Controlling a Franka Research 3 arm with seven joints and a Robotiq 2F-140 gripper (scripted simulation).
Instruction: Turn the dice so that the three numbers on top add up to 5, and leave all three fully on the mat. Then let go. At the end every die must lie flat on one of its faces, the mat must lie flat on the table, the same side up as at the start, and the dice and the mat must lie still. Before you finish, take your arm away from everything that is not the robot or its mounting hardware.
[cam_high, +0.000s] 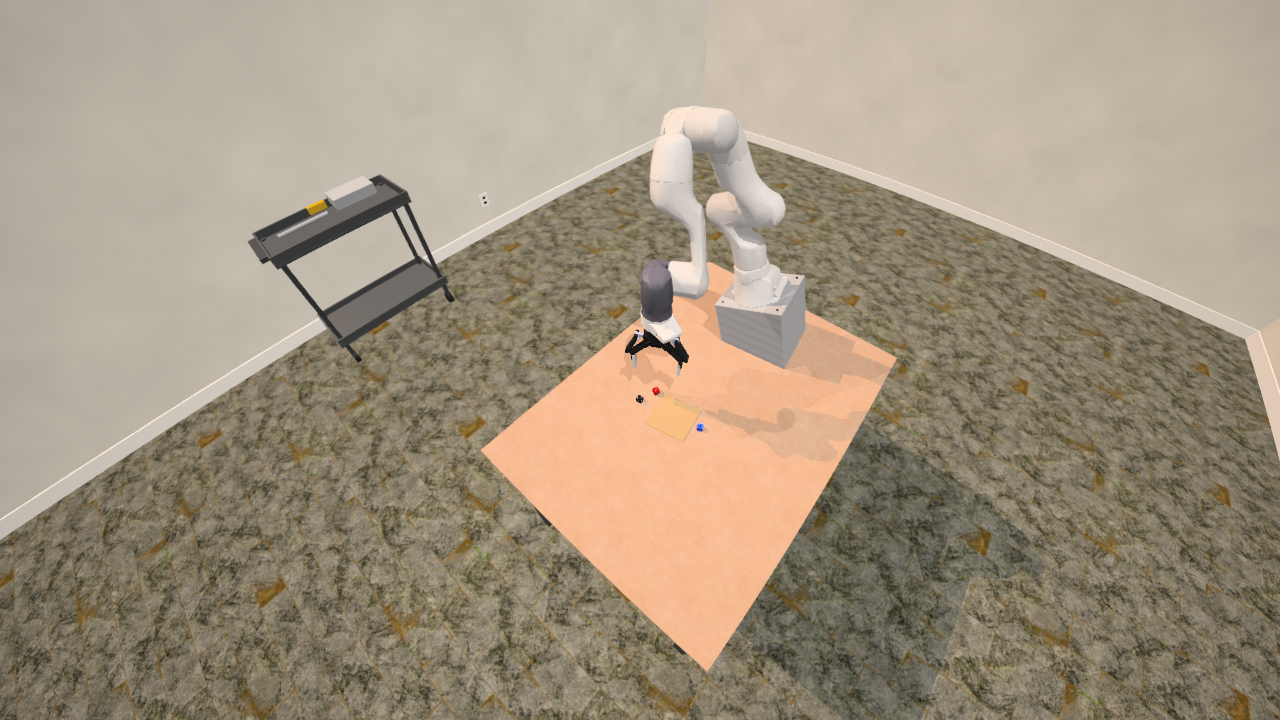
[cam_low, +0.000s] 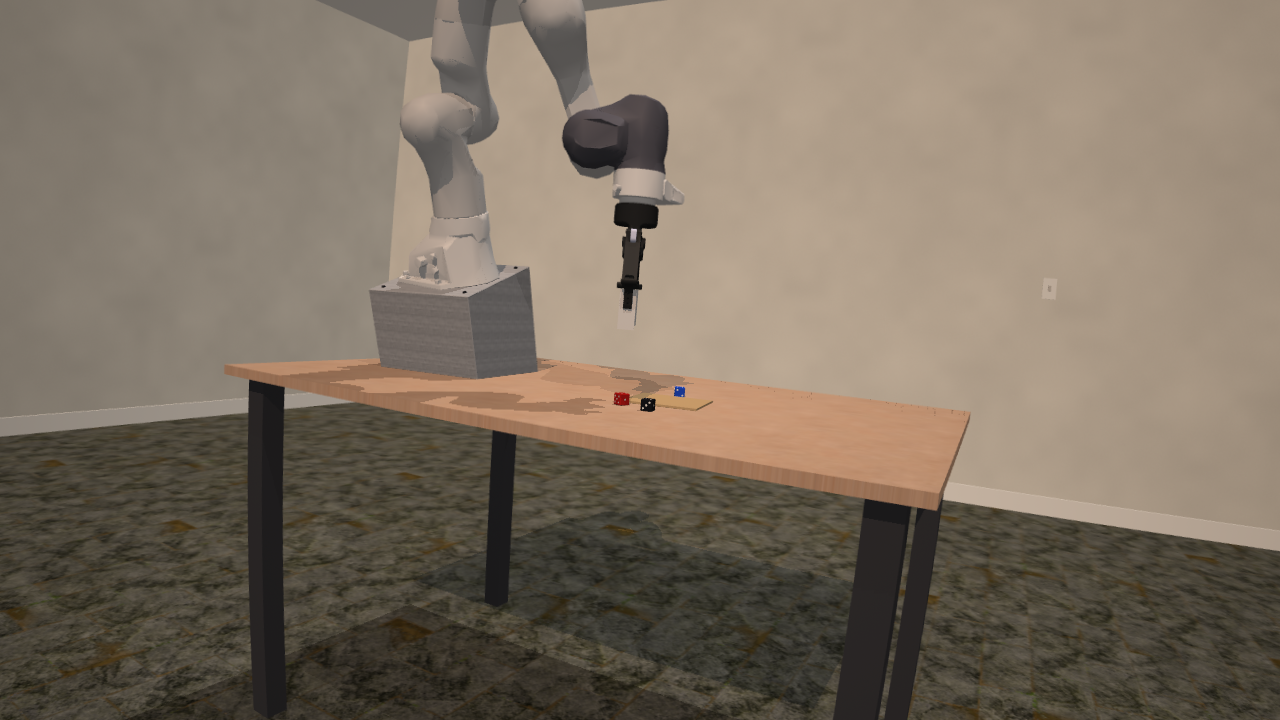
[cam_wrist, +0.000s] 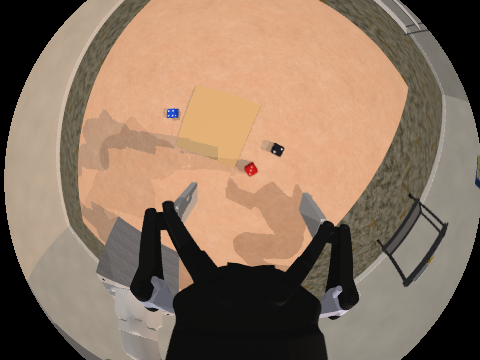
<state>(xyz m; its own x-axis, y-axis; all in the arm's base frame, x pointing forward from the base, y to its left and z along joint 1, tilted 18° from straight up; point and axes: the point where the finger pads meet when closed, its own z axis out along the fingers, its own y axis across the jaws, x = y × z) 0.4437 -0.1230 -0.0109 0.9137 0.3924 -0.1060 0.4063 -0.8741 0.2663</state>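
Now: the red die 130 mm below my hand. Also, from my hand: blue die: 200 mm to the left, 130 mm below, 30 mm ahead; black die: 130 mm below, 60 mm ahead, 20 mm to the right; tan mat: 140 mm below, 110 mm to the left, 40 mm ahead.
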